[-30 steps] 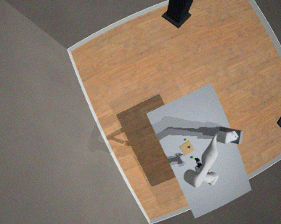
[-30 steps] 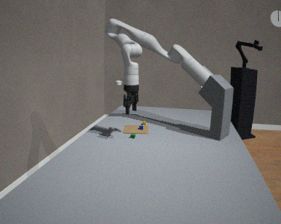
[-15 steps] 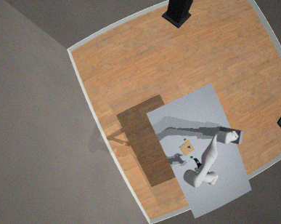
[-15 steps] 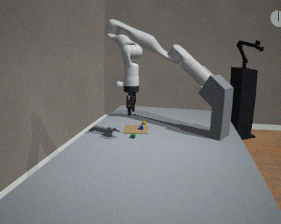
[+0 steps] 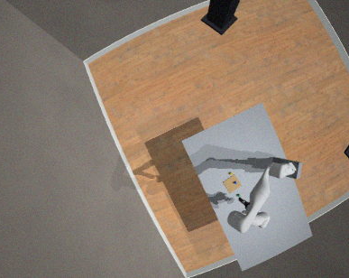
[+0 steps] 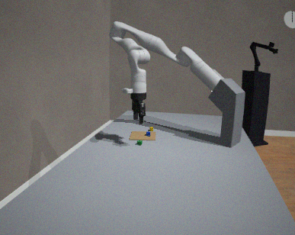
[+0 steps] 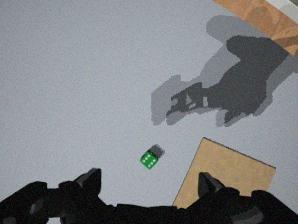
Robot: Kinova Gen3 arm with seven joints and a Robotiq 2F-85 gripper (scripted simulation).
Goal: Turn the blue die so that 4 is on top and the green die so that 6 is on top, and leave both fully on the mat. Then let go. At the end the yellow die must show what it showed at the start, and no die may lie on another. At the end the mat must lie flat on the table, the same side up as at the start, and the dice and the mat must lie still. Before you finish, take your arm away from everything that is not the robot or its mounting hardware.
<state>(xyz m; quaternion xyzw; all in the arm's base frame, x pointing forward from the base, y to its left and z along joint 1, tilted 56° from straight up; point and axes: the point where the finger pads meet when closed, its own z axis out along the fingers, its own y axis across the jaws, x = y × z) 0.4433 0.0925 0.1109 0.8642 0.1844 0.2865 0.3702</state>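
Now: the green die 10 mm behind my hand and 110 mm below it. The rest, counted from my hand: blue die: 70 mm behind, 120 mm to the right, 110 mm below; then tan mat: 50 mm behind, 130 mm to the right, 120 mm below; then yellow die: 110 mm behind, 210 mm to the right, 110 mm below.
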